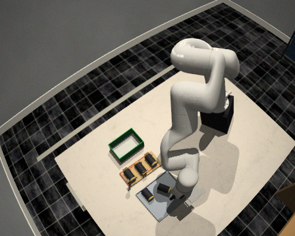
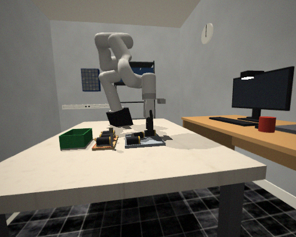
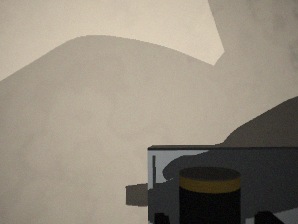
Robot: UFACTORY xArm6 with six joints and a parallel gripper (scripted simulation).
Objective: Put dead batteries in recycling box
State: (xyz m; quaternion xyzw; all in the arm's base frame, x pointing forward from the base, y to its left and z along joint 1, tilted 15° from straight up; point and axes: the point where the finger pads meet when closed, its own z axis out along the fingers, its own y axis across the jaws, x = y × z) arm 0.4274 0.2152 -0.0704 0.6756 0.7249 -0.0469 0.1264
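Right now the green recycling box is 36 cm to the right of my hand, 7 cm ahead of it and 4 cm below it. The rest, counted from my hand: grey tray: 7 cm ahead, 5 cm below, 4 cm to the right.
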